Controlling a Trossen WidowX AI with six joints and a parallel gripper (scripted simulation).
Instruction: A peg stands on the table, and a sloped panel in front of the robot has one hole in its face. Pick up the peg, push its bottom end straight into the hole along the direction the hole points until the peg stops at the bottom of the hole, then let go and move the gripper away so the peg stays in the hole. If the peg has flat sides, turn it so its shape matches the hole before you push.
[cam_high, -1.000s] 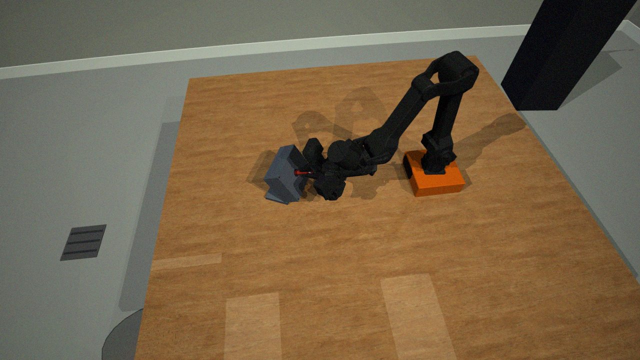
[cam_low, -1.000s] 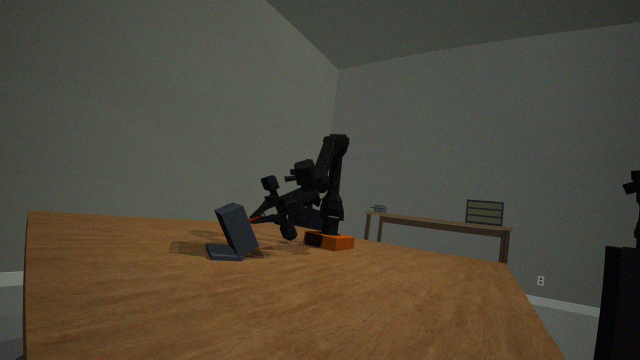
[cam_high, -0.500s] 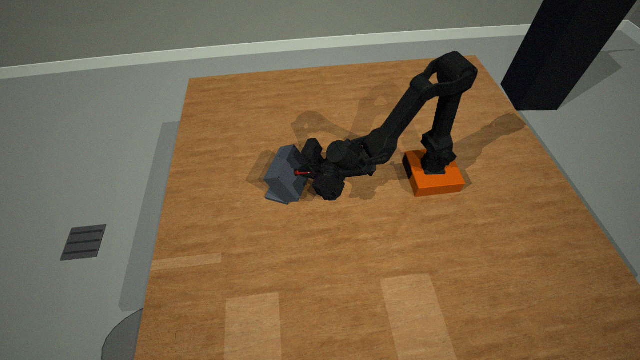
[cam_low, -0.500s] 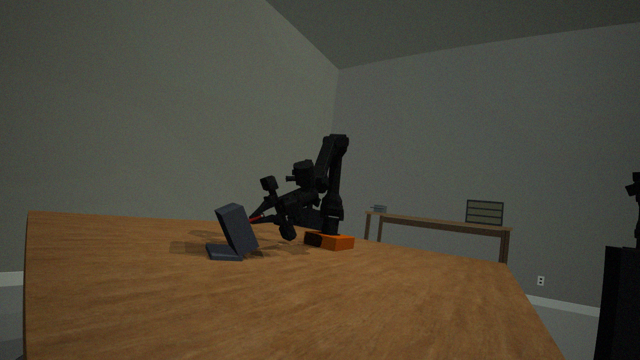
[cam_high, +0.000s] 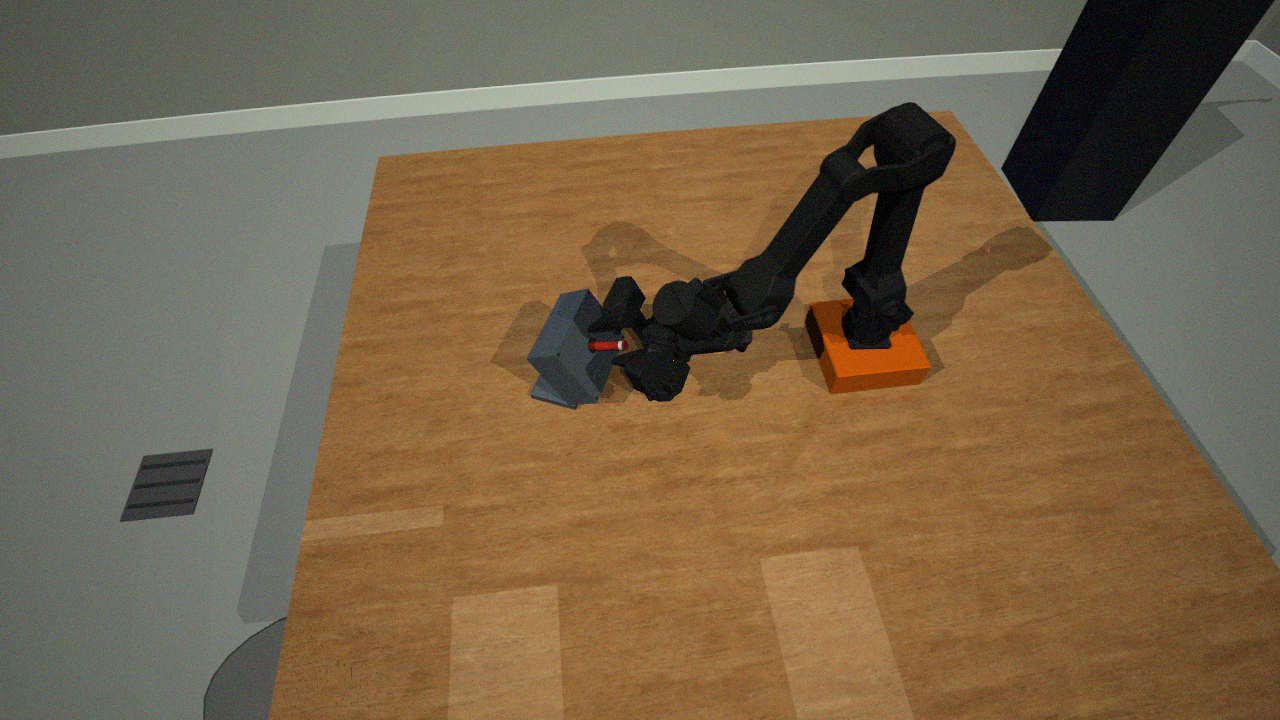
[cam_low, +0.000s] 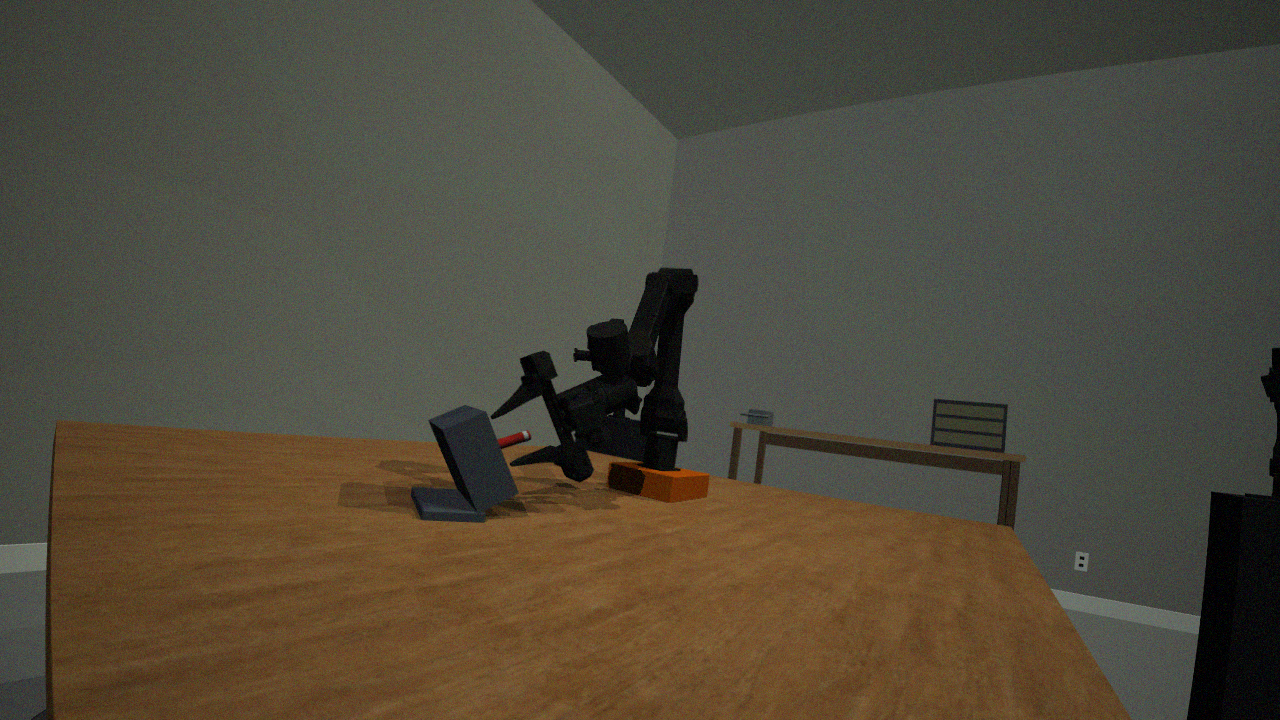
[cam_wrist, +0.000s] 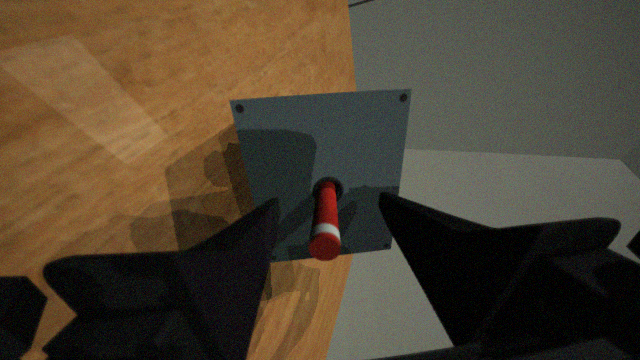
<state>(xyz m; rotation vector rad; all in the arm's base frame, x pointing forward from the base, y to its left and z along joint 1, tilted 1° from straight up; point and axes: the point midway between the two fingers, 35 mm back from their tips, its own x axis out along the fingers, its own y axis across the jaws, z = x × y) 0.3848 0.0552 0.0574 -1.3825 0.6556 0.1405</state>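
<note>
My gripper tip is now 20 mm past the red peg. Also, from my gripper tip: sloped panel 40 mm ahead, 20 mm below, 10 mm to the right; then panel foot 90 mm below, 60 mm ahead, 20 mm to the right.
</note>
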